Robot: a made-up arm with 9 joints.
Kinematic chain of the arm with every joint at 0, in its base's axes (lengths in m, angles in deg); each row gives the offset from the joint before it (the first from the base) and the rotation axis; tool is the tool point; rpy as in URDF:
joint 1: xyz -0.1 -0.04 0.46 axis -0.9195 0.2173 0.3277
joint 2: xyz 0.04 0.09 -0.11 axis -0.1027 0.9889 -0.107
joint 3: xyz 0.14 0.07 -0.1 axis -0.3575 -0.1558 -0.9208
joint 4: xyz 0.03 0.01 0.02 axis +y
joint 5: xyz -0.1 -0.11 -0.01 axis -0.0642 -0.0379 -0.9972
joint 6: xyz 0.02 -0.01 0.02 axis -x
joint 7: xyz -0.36 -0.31 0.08 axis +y
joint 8: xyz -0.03 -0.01 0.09 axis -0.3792 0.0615 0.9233
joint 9: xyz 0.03 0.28 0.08 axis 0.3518 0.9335 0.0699
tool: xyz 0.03 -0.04 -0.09 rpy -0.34 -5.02 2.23
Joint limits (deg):
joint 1: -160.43..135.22
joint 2: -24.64..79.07
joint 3: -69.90..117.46
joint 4: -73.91..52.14
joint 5: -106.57..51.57
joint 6: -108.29..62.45
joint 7: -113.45..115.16
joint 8: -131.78..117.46
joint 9: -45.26..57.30
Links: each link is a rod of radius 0.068 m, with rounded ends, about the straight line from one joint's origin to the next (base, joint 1, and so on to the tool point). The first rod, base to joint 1, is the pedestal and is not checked.
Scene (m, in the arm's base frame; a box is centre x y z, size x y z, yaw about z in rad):
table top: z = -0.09
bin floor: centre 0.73 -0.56 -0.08 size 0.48 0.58 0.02 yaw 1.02
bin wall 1: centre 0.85 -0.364 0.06 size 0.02 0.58 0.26 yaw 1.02
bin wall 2: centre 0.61 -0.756 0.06 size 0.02 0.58 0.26 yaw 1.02
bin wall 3: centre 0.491 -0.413 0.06 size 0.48 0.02 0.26 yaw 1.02
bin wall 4: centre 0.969 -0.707 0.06 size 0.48 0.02 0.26 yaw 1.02
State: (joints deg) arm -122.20 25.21 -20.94 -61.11 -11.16 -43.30 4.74 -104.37 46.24
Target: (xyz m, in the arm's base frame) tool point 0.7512 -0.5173 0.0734
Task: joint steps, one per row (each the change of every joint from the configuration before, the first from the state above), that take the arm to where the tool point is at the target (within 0.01 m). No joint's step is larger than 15 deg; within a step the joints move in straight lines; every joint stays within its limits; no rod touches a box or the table.
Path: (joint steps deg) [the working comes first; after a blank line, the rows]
Joints at the target: -160.43 -24.64 -58.42 -73.91 -46.69 -54.04 -70.56 -131.78 57.30
Straight joint move there: touches bin wall 1.

1: -6.30 -7.86 -12.06 -1.82 -10.45 -5.05 -11.98 -2.07 1.10
2: -6.31 -7.85 -12.05 -1.83 -10.46 -5.05 -11.97 -2.07 1.09
3: -6.30 -7.86 -12.06 -1.82 -10.45 -5.05 -11.98 -2.06 1.10
4: -6.31 -7.86 -12.06 -1.83 -10.45 -5.04 -11.98 -2.07 1.10
5: -6.50 -9.21 5.37 -2.75 3.14 4.72 -13.69 -9.57 3.33
6: -6.51 -9.21 5.38 -2.75 3.14 4.73 -13.70 -9.57 3.34

